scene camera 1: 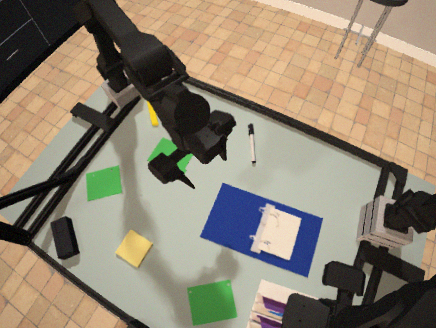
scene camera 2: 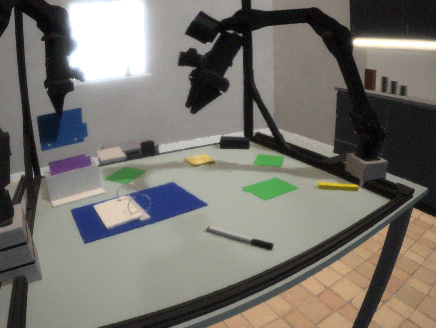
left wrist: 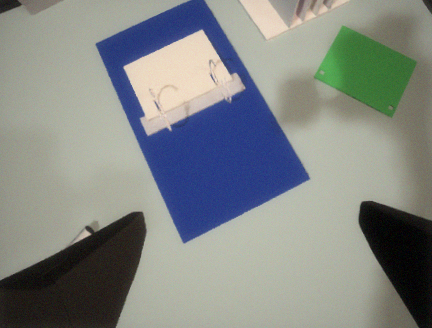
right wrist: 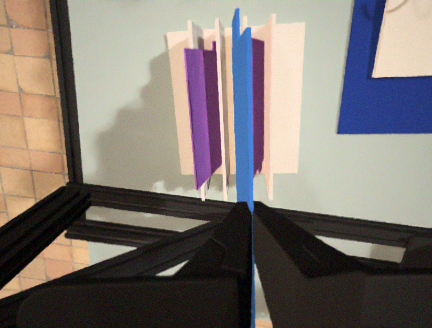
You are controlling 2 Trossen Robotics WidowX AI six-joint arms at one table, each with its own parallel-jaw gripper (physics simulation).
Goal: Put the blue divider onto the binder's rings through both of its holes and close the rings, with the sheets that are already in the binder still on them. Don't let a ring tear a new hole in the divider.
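Seen in the pictures: left gripper, between the fingertips: (scene camera 1: 209,173) (scene camera 2: 189,110) (left wrist: 251,217); right gripper, between the fingertips: (scene camera 2: 59,116) (right wrist: 248,212); left arm's base, origin of its link: (scene camera 1: 119,83) (scene camera 2: 367,157); right arm's base, origin of its link: (scene camera 1: 396,218).
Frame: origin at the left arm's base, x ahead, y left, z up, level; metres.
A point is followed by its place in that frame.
Observation:
The blue divider (scene camera 2: 72,131) @[x 0.829, y -0.135, z 0.104 m] (right wrist: 243,115) @[x 0.823, y -0.135, z 0.148 m] hangs upright in my right gripper (scene camera 2: 60,111) @[x 0.856, y -0.118, z 0.153 m] (right wrist: 248,212) @[x 0.856, y -0.118, z 0.153 m], which is shut on it, above the sorter rack (scene camera 2: 75,186) @[x 0.836, y -0.101, z -0.042 m] (right wrist: 287,125) @[x 0.848, y -0.070, z -0.066 m]. Two holes show near its lower edge in scene camera 2. The binder (scene camera 1: 223,212) @[x 0.552, y -0.046, z -0.069 m] (scene camera 2: 175,198) @[x 0.558, y -0.032, z -0.069 m] (left wrist: 225,165) @[x 0.578, y -0.038, z -0.069 m] (right wrist: 357,110) @[x 0.805, y -0.009, z -0.069 m] lies spread flat on the table with white sheets (scene camera 1: 286,234) @[x 0.719, y 0.030, z -0.061 m] (scene camera 2: 112,214) @[x 0.712, y 0.040, z -0.061 m] (left wrist: 172,65) @[x 0.716, y 0.026, z -0.061 m] (right wrist: 405,47) @[x 0.736, y -0.005, z -0.061 m] at its rings. The rings stand up; their halves look apart, but the tips are hard to make out. My left gripper (scene camera 1: 209,173) @[x 0.512, y -0.048, z 0.142 m] (scene camera 2: 191,110) @[x 0.512, y -0.048, z 0.142 m] (left wrist: 251,217) @[x 0.512, y -0.048, z 0.142 m] is open and empty, high above the table.
Purple dividers (scene camera 2: 70,164) (right wrist: 196,115) stand in the rack. Green cards (scene camera 1: 104,183) (left wrist: 367,72), a yellow pad (scene camera 1: 134,248) @[x 0.458, y -0.292, z -0.062 m] (scene camera 2: 200,160) @[x 0.455, y -0.279, z -0.062 m], a marker (scene camera 1: 252,145) @[x 0.466, y 0.167, z -0.060 m] (scene camera 2: 237,236) @[x 0.461, y 0.178, z -0.061 m], a yellow stick (scene camera 1: 153,115) @[x 0.152, y 0.018, z -0.060 m] (scene camera 2: 337,186) @[x 0.134, y 0.034, z -0.061 m] and a black block (scene camera 1: 65,237) @[x 0.309, y -0.420, z -0.037 m] (scene camera 2: 234,143) @[x 0.307, y -0.405, z -0.050 m] lie around the binder.

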